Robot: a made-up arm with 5 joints.
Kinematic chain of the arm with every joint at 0, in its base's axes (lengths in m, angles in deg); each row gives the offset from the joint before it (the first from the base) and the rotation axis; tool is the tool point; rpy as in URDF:
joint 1: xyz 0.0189 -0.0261 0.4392 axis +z
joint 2: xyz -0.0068 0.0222 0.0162 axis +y
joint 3: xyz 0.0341 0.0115 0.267 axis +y
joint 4: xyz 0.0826 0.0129 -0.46 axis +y
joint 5: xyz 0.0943 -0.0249 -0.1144 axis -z
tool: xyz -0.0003 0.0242 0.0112 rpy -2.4 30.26 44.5
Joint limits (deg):
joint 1: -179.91..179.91
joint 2: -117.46..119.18
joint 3: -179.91..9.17
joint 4: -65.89..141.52
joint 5: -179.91..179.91
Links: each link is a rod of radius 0.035 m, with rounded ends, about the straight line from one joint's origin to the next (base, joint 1, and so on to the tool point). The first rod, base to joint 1, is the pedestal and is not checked.
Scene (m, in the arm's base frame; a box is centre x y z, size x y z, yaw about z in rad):
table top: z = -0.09
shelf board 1: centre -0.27 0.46 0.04 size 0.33 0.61 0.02 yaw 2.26
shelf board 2: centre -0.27 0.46 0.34 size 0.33 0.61 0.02 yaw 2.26
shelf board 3: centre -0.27 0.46 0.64 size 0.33 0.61 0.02 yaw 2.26
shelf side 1: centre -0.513 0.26 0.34 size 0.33 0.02 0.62 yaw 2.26
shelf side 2: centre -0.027 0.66 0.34 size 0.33 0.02 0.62 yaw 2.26
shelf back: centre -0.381 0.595 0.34 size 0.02 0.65 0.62 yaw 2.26
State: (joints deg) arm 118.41 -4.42 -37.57 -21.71 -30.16
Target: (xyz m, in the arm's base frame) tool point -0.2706 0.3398 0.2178
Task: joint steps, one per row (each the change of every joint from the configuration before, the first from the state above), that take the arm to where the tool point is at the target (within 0.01 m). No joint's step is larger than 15 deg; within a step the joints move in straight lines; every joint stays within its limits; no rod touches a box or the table.
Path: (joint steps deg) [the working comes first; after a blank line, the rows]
Joints at the target: 123.11 24.16 -40.49 -13.32 -29.59
Straight joint move there: touches shelf board 2.

1: -3.30 -12.37 13.99 -14.73 1.14
2: -3.30 -12.37 13.99 -14.72 1.14
3: -3.30 -12.38 13.99 -14.73 1.14
4: 2.56 11.80 -2.91 8.67 -0.95
5: 2.57 11.79 -2.92 8.68 -0.95
6: 2.56 11.79 -2.91 8.67 -0.95
7: 2.56 11.80 -2.91 8.67 -0.96
8: 1.45 6.17 -11.08 5.96 0.32
9: 1.45 6.17 -11.08 5.96 0.32
10: 1.45 6.18 -11.08 5.96 0.32

